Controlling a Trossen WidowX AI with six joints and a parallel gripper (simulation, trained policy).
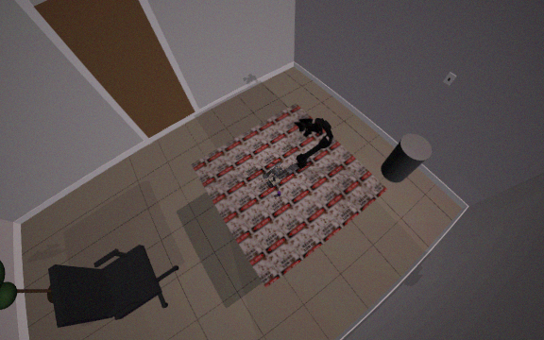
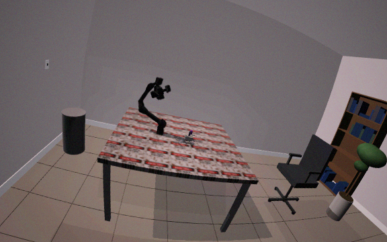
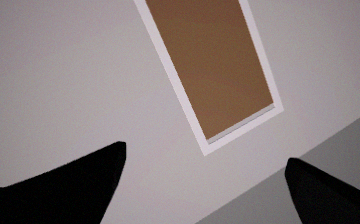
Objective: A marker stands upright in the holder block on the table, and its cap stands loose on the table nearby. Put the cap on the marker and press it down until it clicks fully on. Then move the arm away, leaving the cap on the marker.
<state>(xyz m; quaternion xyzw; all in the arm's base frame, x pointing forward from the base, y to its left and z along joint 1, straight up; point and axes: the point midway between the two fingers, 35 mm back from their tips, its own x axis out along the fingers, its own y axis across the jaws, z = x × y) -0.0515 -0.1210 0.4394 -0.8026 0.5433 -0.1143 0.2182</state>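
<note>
The purple cap lies 38 cm ahead of my gripper tip, 27 cm to the left of it and 41 cm below it. From my gripper tip the other things lie so: holder block 34 cm ahead, 14 cm to the left, 42 cm below.
</note>
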